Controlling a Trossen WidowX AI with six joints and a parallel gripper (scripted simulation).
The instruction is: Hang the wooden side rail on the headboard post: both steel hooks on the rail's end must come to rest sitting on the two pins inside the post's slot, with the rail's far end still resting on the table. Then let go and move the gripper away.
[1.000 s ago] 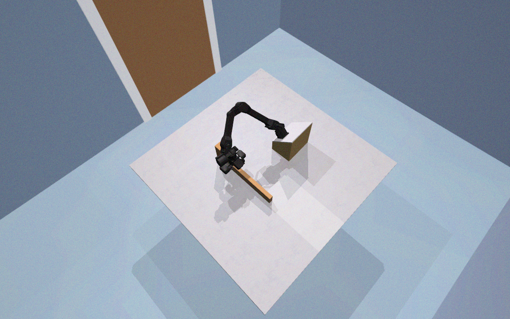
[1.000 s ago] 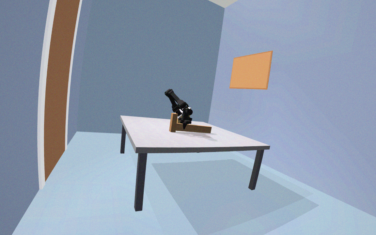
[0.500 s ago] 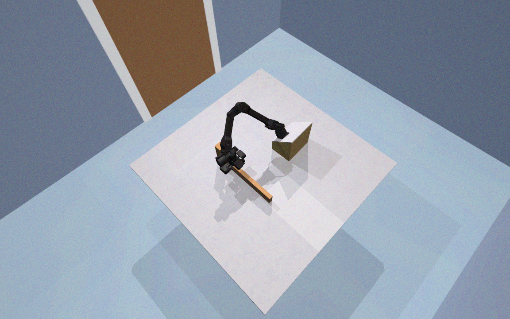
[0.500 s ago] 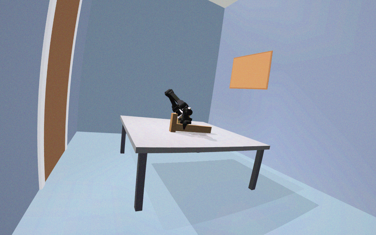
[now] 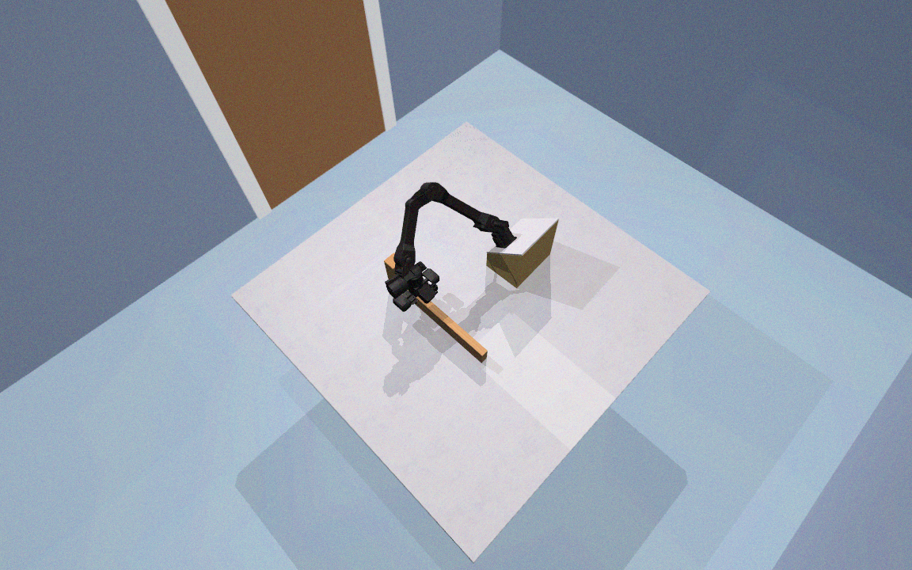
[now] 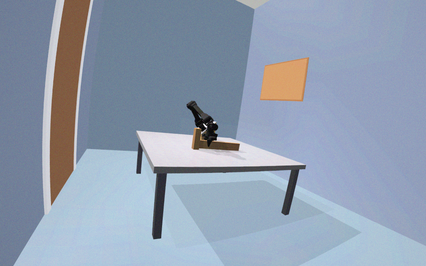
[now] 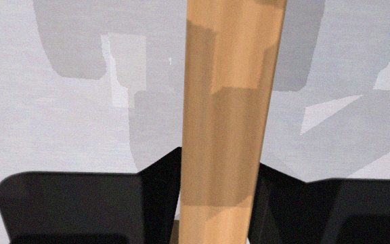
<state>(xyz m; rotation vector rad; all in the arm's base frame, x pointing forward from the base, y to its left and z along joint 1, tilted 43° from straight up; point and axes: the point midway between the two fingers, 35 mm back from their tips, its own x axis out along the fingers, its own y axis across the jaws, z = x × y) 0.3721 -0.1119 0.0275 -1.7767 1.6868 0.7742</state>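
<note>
My gripper tip is now 11 cm to the left of the headboard post and 5 cm below it.
</note>
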